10 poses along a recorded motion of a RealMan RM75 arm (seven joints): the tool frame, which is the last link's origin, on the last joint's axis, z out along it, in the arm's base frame.
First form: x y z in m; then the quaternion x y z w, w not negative.
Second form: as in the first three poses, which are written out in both.
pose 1, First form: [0.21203, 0.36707, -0.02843, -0.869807, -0.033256, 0.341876, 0.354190]
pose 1, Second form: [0.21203, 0.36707, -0.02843, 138.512, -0.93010, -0.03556, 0.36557]
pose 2, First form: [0.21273, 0.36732, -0.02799, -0.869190, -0.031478, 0.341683, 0.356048]
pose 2, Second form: [0.21273, 0.36732, -0.02799, 138.285, -0.93014, -0.03369, 0.36564]
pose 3, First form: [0.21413, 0.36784, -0.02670, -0.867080, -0.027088, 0.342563, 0.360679]
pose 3, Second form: [0.21413, 0.36784, -0.02670, 137.716, -0.92965, -0.02904, 0.36728]
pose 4, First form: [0.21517, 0.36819, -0.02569, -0.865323, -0.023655, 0.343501, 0.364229]
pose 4, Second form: [0.21517, 0.36819, -0.02569, 137.280, -0.92915, -0.02540, 0.36884]
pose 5, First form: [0.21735, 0.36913, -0.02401, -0.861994, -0.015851, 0.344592, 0.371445]
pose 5, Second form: [0.21735, 0.36913, -0.02401, 136.390, -0.92842, -0.01707, 0.37115]
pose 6, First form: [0.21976, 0.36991, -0.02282, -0.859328, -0.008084, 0.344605, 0.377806]
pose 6, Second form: [0.21976, 0.36991, -0.02282, 135.604, -0.92812, -0.00873, 0.37219]
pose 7, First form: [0.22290, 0.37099, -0.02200, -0.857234, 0.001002, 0.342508, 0.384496]
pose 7, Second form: [0.22290, 0.37099, -0.02200, 134.775, -0.92862, 0.00109, 0.37103]
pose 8, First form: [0.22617, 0.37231, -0.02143, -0.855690, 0.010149, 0.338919, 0.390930]
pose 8, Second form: [0.22617, 0.37231, -0.02143, 133.975, -0.92967, 0.01103, 0.36822]
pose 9, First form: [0.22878, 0.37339, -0.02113, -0.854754, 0.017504, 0.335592, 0.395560]
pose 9, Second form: [0.22878, 0.37339, -0.02113, 133.398, -0.93066, 0.01906, 0.36539]
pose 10, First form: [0.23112, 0.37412, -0.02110, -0.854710, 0.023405, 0.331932, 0.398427]
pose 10, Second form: [0.23112, 0.37412, -0.02110, 133.040, -0.93187, 0.02552, 0.36190]
